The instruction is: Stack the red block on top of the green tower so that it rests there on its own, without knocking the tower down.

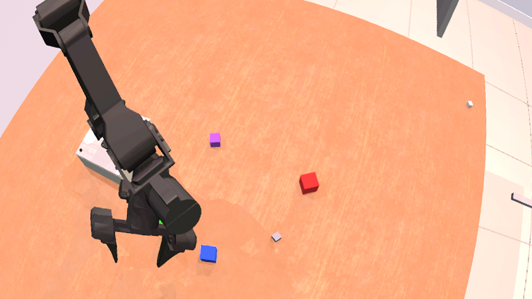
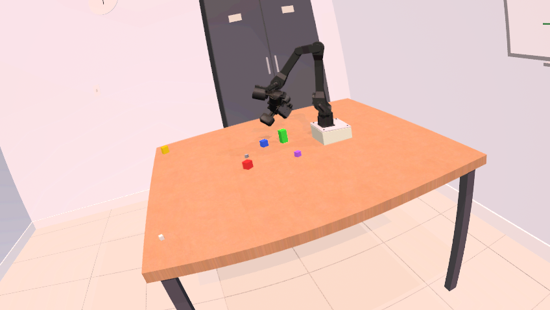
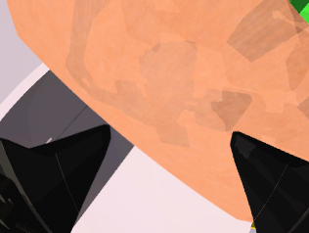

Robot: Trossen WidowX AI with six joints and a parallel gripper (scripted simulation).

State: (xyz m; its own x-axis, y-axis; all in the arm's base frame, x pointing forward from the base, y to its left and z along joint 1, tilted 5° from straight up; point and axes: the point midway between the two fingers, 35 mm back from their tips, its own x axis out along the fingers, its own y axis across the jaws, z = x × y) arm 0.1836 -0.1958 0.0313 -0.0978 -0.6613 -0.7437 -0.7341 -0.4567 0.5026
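Now: gripper tip 220 mm short of the red block, 310 mm to the right of it and 80 mm above it. From my gripper tip the other things lie so: blue block: 100 mm ahead, 90 mm to the left, 80 mm below; small grey cube: 200 mm ahead, 180 mm to the left, 90 mm below; green block: 110 mm to the left, 50 mm below.
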